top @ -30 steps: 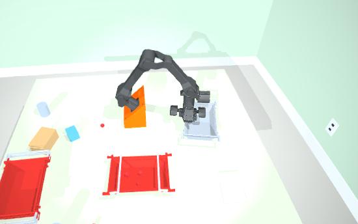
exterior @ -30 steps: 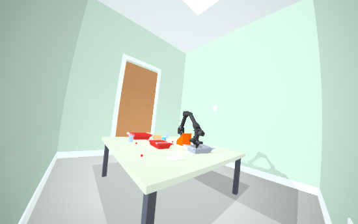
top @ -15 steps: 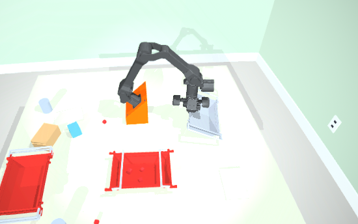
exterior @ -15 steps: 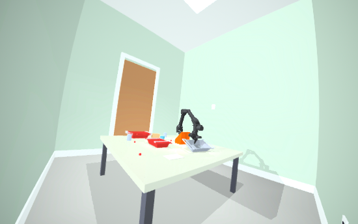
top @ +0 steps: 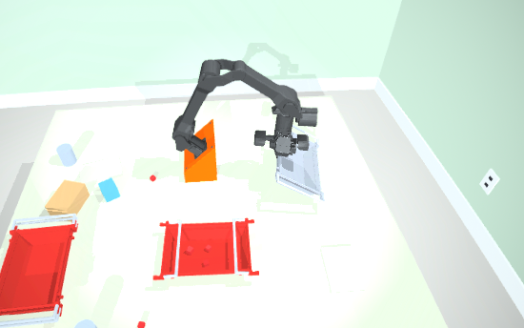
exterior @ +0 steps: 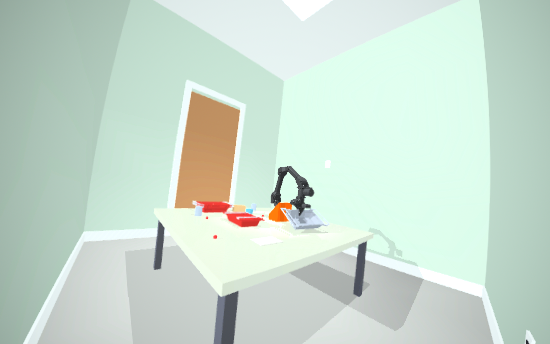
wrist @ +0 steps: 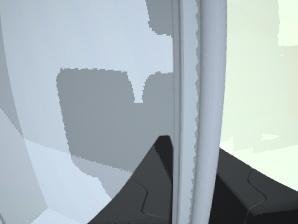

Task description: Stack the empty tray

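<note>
My gripper tip is 20 mm short of the grey tray and 70 mm to the right of it. From my gripper tip the other things lie so: tan block (40 mm ahead, 730 mm to the right, 70 mm below); cyan cube (600 mm to the right, 70 mm below).
</note>
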